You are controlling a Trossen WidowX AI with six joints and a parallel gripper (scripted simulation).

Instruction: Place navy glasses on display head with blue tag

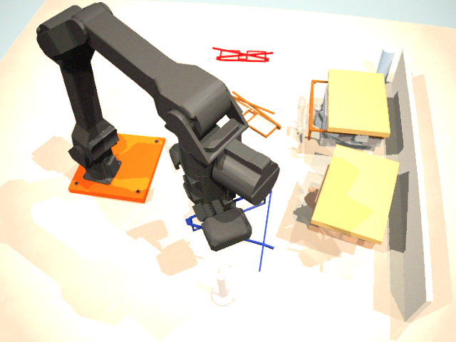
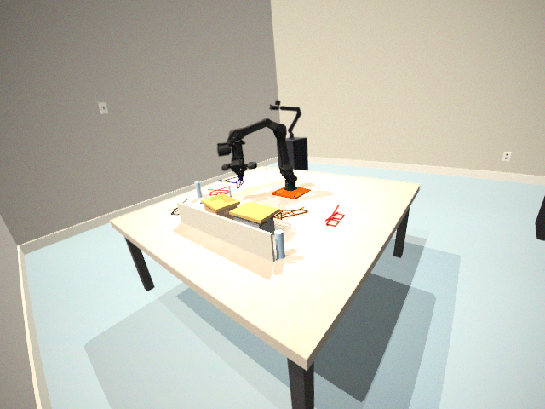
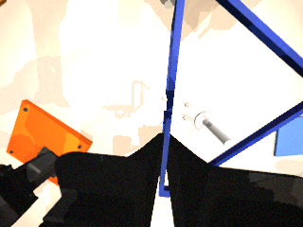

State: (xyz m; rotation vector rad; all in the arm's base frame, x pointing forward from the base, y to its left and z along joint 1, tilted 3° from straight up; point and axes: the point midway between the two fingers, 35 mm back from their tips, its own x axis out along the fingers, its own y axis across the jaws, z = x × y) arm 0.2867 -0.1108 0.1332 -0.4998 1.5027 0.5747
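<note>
Now: the white post 40 mm ahead of my gripper tip, 80 mm to the right of it and 100 mm below it. From my gripper tip the other things lie so: display head (200 mm ahead, 130 mm to the left, 70 mm below); white wall panel (320 mm ahead, 250 mm to the left, 70 mm below).
</note>
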